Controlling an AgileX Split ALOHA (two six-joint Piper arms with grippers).
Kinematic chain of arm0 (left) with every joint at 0, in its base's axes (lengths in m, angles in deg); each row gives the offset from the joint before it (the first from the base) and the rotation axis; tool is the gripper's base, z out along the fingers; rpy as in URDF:
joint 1: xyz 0 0 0.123 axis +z
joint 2: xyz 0 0 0 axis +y
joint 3: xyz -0.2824 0 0.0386 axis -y
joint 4: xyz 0.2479 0 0.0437 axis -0.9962 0 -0.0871
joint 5: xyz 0 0 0 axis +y
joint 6: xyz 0.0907 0 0.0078 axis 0.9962 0 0.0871
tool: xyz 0 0 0 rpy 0 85 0
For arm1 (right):
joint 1: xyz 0 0 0.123 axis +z
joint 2: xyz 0 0 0 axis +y
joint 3: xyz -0.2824 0 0.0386 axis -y
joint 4: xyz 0.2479 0 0.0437 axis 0.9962 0 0.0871
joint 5: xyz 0 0 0 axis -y
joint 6: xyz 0.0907 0 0.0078 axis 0.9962 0 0.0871
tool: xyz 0 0 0 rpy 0 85 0
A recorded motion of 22 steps. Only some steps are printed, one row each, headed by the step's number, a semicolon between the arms.
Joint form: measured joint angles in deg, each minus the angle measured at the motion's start. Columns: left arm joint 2, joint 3, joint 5, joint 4, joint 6, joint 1; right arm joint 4, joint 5, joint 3, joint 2, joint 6, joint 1.
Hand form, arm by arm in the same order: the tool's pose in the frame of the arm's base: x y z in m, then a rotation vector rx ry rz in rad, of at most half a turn. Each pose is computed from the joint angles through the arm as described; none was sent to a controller.
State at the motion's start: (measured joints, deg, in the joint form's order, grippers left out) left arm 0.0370 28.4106 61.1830 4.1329 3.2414 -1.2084; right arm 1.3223 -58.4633 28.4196 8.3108 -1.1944 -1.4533
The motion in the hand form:
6: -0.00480 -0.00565 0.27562 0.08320 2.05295 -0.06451; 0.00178 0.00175 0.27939 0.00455 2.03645 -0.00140
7: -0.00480 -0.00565 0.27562 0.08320 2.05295 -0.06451; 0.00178 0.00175 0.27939 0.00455 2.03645 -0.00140
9: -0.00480 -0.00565 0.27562 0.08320 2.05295 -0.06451; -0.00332 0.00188 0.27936 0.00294 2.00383 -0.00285
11: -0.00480 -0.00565 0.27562 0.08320 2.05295 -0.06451; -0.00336 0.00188 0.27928 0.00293 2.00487 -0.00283
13: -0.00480 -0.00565 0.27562 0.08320 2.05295 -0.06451; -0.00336 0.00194 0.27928 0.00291 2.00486 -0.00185
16: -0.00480 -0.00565 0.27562 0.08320 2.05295 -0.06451; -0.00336 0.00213 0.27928 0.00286 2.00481 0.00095
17: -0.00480 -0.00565 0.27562 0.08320 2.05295 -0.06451; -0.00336 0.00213 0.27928 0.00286 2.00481 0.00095
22: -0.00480 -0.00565 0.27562 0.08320 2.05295 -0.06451; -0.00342 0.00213 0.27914 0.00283 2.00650 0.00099
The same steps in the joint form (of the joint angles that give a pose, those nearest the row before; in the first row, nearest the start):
6: 0.00 0.00 0.00 0.00 0.00 0.00; 0.00 0.00 0.00 -6.66 0.00 0.00
7: 0.00 0.00 0.00 0.00 0.00 0.00; 0.00 0.00 0.00 -6.66 0.00 0.00
9: 0.00 0.00 0.00 0.00 0.00 0.00; 0.00 0.00 0.00 -8.53 -0.06 0.00
11: 0.00 0.00 0.00 0.00 0.00 0.00; 0.00 -0.06 0.00 -8.53 -0.06 0.00
13: 0.00 0.00 0.00 0.00 0.00 0.00; 0.05 -0.06 0.00 -8.53 -0.06 0.00
16: 0.00 0.00 0.00 0.00 0.00 0.00; 0.18 -0.06 0.00 -8.53 -0.06 0.00
17: 0.00 0.00 0.00 0.00 0.00 0.00; 0.18 -0.06 0.00 -8.53 -0.06 0.00
22: 0.00 0.00 0.00 0.00 0.00 0.00; 0.18 -0.16 0.00 -8.53 -0.06 0.00

